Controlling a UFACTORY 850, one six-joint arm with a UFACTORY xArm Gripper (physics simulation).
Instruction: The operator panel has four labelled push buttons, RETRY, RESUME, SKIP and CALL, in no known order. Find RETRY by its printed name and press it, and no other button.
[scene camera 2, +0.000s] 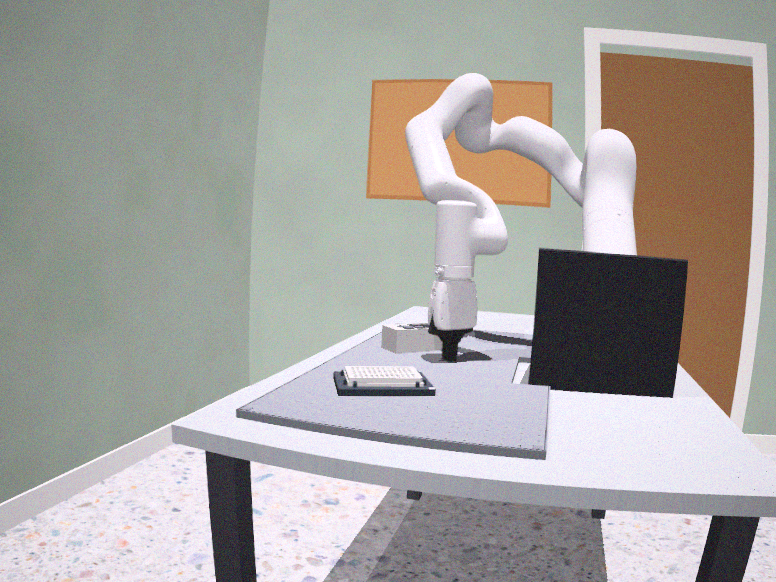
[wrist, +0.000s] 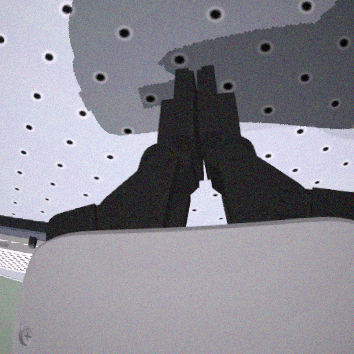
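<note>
My gripper (scene camera 2: 450, 360) (wrist: 199, 92) is shut with nothing between its fingers. It points straight down, with its tips a little above the grey perforated board (scene camera 2: 482, 410) (wrist: 30, 70). A low beige box (scene camera 2: 410, 341) stands on the board behind and to the left of the gripper in the scene view, and the gripper partly covers it. Dark details show on its top, too small to tell whether they are push buttons. No printed name, RETRY included, can be read in either view.
A white keyboard-like plate (scene camera 2: 382, 375) (wrist: 12, 261) lies on a dark tray (scene camera 2: 382, 392) nearer the scene camera. A large black upright panel (scene camera 2: 608, 322) stands at the right. A dark curved strip (scene camera 2: 501, 338) lies behind the gripper.
</note>
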